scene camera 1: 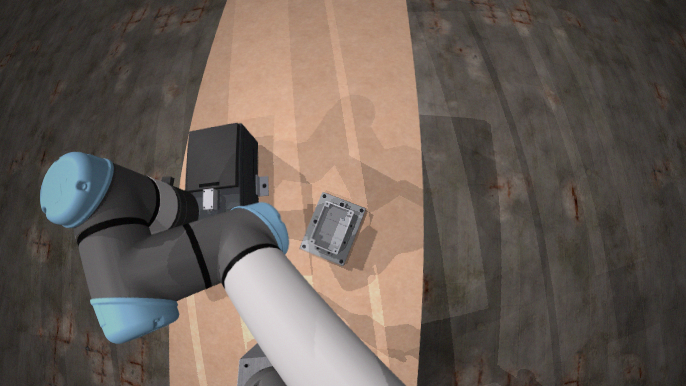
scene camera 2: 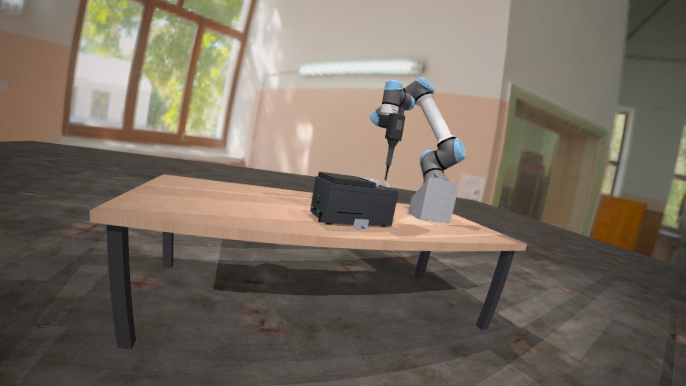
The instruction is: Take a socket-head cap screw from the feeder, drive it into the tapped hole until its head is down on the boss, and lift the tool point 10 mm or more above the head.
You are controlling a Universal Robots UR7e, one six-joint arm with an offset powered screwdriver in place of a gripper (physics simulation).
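The black screw feeder [scene camera 1: 212,155] [scene camera 2: 355,205] stands on the table, with a small light plate [scene camera 1: 208,199] at its pick-up end. My gripper, the powered screwdriver [scene camera 2: 386,179], points down in the scene camera 2 view, its thin tip right at the feeder's top by the pick-up end. Whether it touches, and whether a screw is on the tip, is too small to tell. In the scene camera 1 view the arm hides the tip. A grey metal part with a raised rectangular frame and several holes [scene camera 1: 310,233] lies turned at an angle, right of the feeder; no screw can be made out there.
The wooden table [scene camera 1: 320,60] [scene camera 2: 210,220] carries everything. The grey robot base [scene camera 2: 433,201] stands beyond the feeder in the scene camera 2 view. The white arm link [scene camera 1: 305,310] reaches across the table's lower part in the scene camera 1 view. A small bracket [scene camera 1: 262,185] [scene camera 2: 361,224] sticks out from the feeder's side.
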